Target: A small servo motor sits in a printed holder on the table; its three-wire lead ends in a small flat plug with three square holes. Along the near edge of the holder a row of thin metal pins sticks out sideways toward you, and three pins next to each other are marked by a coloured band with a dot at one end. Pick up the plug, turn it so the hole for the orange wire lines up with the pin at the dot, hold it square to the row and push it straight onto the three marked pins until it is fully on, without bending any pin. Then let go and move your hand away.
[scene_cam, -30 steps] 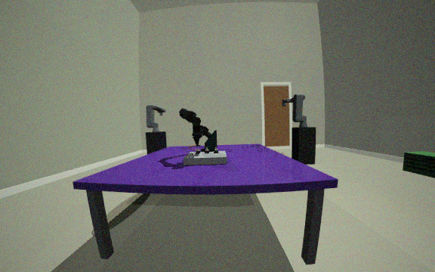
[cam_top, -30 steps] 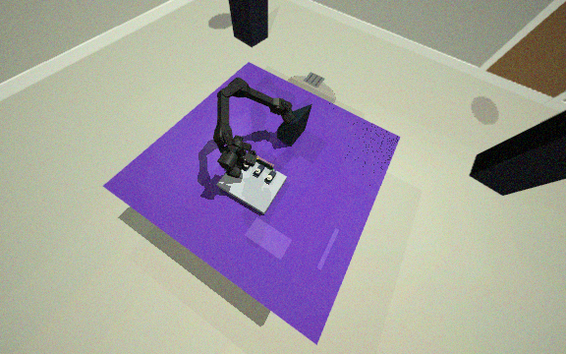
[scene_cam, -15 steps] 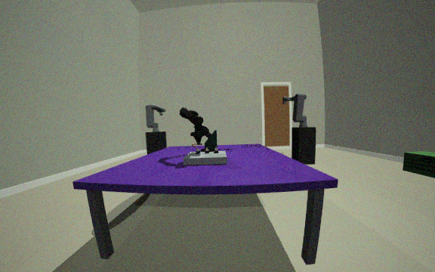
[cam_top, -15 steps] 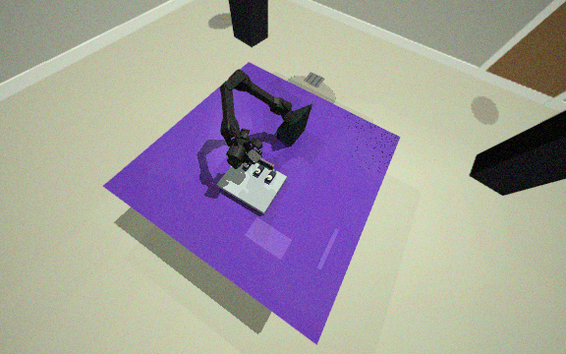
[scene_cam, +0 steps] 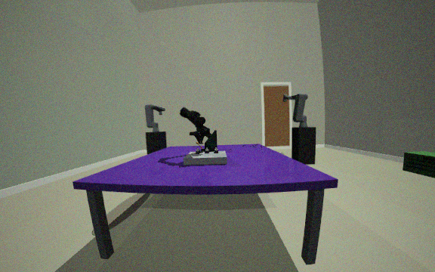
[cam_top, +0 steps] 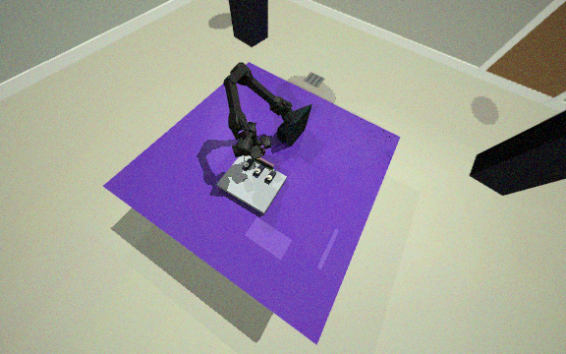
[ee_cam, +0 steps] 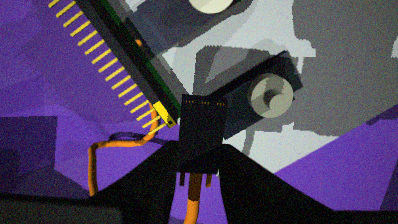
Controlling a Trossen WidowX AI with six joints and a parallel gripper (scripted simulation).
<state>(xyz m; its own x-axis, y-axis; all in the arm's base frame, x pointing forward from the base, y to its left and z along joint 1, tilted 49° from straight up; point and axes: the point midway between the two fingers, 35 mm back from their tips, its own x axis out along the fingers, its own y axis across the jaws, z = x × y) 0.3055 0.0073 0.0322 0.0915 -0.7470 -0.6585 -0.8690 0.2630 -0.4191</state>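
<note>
My gripper tip is now 20 mm past the yellow band, 10 mm to the right of it and 50 mm above it. The rest, counted from my gripper tip: grey holder: 130 mm ahead, 80 mm to the left, 100 mm below.
</note>
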